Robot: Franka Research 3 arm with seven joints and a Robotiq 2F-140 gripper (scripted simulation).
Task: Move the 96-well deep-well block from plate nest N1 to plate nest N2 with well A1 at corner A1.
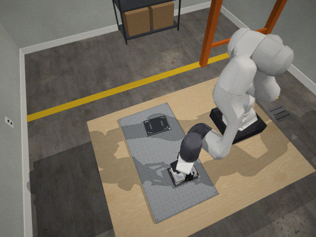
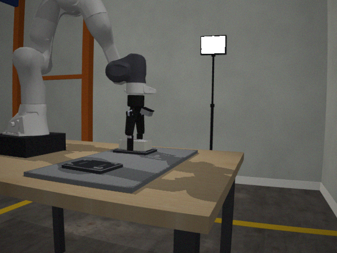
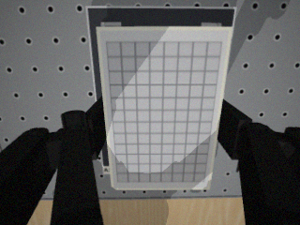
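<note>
Now: the white 96-well deep-well block 10 mm below my hand. From my hand the other things lie so: A1 mark: 70 mm behind, 60 mm to the left, 30 mm below; plate nest N2: 30 mm below; plate nest N1: 20 mm ahead, 360 mm to the right, 30 mm below.
</note>
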